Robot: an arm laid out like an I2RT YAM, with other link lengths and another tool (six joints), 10 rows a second.
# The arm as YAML. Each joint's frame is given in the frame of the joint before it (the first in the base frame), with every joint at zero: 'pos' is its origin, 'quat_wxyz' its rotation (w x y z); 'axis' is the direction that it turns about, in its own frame. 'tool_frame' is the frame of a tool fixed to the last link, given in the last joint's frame.
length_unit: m
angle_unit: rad
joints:
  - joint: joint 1
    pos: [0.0, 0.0, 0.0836]
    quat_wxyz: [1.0, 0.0, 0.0, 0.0]
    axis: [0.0, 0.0, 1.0]
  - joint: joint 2
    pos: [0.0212, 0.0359, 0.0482]
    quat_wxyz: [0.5, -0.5, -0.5, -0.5]
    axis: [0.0, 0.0, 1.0]
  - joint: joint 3
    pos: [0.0, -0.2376, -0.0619]
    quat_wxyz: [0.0, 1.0, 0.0, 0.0]
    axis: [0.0, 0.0, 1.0]
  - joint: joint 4
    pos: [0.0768, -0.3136, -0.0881]
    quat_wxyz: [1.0, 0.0, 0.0, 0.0]
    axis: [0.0, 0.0, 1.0]
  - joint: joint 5
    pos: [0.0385, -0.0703, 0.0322]
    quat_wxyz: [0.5, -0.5, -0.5, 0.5]
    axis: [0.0, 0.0, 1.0]
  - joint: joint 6
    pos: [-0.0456, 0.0, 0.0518]
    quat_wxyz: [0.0, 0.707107, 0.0, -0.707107]
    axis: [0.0, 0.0, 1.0]
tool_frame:
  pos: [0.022, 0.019, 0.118]
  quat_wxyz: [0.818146, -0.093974, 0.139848, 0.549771]
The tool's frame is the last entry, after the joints.
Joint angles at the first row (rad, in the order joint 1, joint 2, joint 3, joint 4, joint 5, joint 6):
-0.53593, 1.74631, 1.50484, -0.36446, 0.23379, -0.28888
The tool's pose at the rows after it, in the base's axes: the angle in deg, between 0 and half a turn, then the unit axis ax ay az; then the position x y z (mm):
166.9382, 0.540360, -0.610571, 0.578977, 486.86, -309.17, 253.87
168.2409, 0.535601, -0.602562, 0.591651, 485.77, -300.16, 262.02
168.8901, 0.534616, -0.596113, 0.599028, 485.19, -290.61, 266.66
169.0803, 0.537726, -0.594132, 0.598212, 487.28, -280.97, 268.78
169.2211, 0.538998, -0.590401, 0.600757, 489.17, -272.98, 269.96
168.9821, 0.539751, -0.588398, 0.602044, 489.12, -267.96, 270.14
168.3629, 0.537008, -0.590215, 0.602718, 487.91, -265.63, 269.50
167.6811, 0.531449, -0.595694, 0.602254, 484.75, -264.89, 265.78
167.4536, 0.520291, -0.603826, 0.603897, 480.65, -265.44, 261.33
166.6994, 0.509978, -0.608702, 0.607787, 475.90, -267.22, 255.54
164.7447, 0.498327, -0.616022, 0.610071, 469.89, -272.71, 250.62
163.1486, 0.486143, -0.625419, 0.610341, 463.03, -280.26, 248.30
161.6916, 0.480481, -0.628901, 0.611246, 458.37, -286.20, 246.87
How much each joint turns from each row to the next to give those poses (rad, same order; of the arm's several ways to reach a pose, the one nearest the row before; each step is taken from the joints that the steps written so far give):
0.00097, -0.02058, -0.00830, 0.00029, -0.01334, 0.00935
0.00982, -0.04196, -0.04080, 0.03262, -0.00989, -0.00138
0.01446, -0.03118, -0.03042, 0.01732, 0.00151, -0.00138
0.02013, -0.00893, -0.00082, -0.01251, 0.01101, 0.00615
0.01720, -0.00986, -0.01007, 0.00434, 0.01058, 0.00143
0.01147, -0.00874, -0.00994, 0.00179, 0.01249, 0.00003
0.00866, -0.00517, -0.00822, 0.00191, 0.02005, 0.00601
0.00527, -0.00760, -0.01908, 0.00828, 0.02142, 0.01310
0.00156, -0.01205, -0.03045, 0.02359, 0.01691, 0.02185
0.00002, -0.01185, -0.03732, 0.03416, 0.02258, 0.01034
-0.00231, -0.00070, -0.02058, 0.02053, 0.04086, 0.00839
-0.00953, 0.00002, -0.00939, 0.00775, 0.02975, 0.01202
-0.00802, 0.00208, -0.00469, 0.00616, 0.02167, -0.00259

